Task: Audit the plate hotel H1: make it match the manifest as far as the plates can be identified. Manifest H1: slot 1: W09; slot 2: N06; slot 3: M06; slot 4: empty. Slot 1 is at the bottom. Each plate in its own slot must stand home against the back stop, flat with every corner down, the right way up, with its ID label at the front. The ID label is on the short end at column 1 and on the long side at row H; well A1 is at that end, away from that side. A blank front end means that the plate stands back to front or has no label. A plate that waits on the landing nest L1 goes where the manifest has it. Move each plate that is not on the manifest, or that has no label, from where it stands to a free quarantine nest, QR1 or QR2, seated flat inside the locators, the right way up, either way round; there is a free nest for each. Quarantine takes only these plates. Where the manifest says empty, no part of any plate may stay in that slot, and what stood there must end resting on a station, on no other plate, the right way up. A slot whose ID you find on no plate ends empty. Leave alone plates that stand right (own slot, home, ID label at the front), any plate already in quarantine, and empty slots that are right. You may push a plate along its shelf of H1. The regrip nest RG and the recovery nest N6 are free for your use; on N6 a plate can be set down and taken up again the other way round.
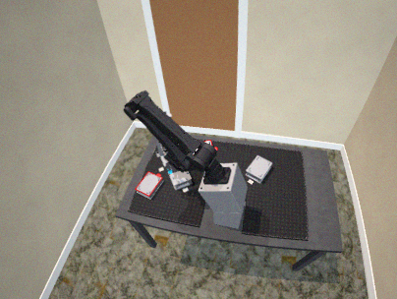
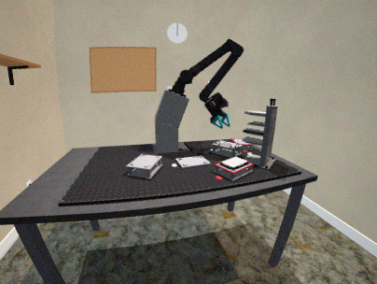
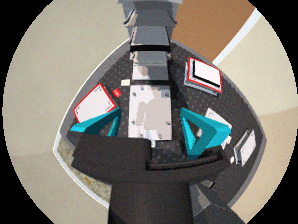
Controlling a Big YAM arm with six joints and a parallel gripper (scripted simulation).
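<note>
Now: the white well plate 15 cm ahead of my hand, 13 cm to the left of it and 10 cm above it.
</note>
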